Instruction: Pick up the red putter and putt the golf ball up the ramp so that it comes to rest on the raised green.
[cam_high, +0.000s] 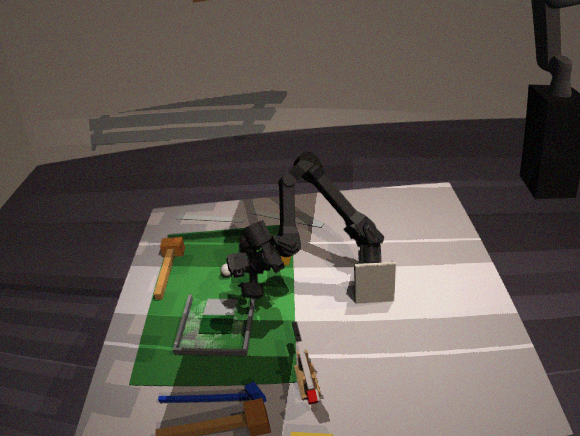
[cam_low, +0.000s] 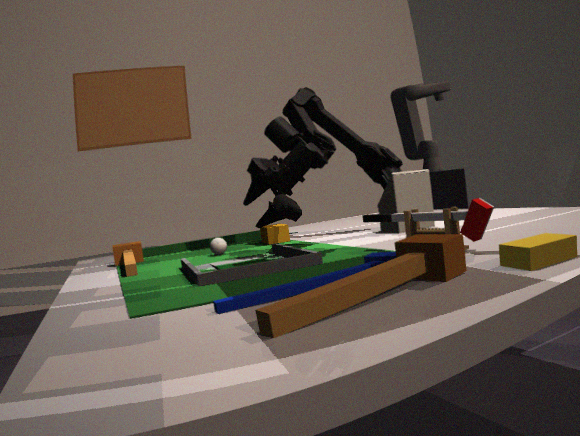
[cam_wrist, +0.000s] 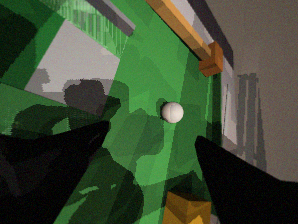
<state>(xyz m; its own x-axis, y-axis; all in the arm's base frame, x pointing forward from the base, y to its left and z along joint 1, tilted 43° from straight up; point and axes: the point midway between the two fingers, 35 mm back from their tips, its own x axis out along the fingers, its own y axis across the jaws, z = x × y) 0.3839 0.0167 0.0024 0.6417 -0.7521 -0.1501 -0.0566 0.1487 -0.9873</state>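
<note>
The red putter lies 220 mm behind my gripper tip, 350 mm to the left of it and 30 mm below it. From my gripper tip the other things lie so: blue putter 20 mm ahead, 430 mm to the left, 80 mm below; then white golf ball 70 mm ahead, 100 mm to the right, 70 mm below; then green mat 70 mm ahead, 20 mm to the left, 90 mm below.
</note>
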